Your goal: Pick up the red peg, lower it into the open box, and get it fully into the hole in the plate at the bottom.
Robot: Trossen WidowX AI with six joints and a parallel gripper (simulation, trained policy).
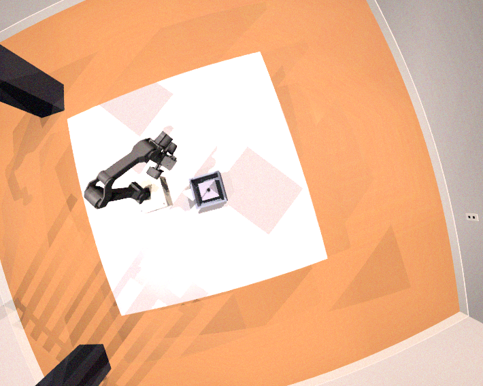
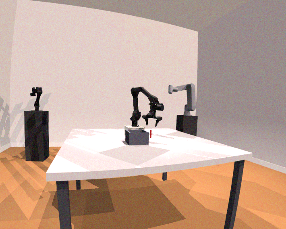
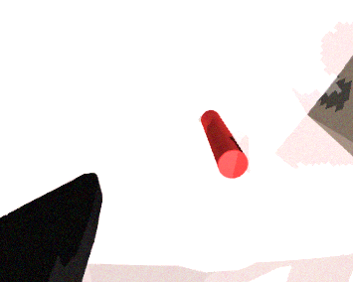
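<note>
Now: the red peg 2 cm behind my gripper tip and 8 cm below it. Round my gripper tip: pale plate (17 cm ahead, 17 cm to the right, 7 cm below); grey box (17 cm ahead, 17 cm to the right, 9 cm below).
</note>
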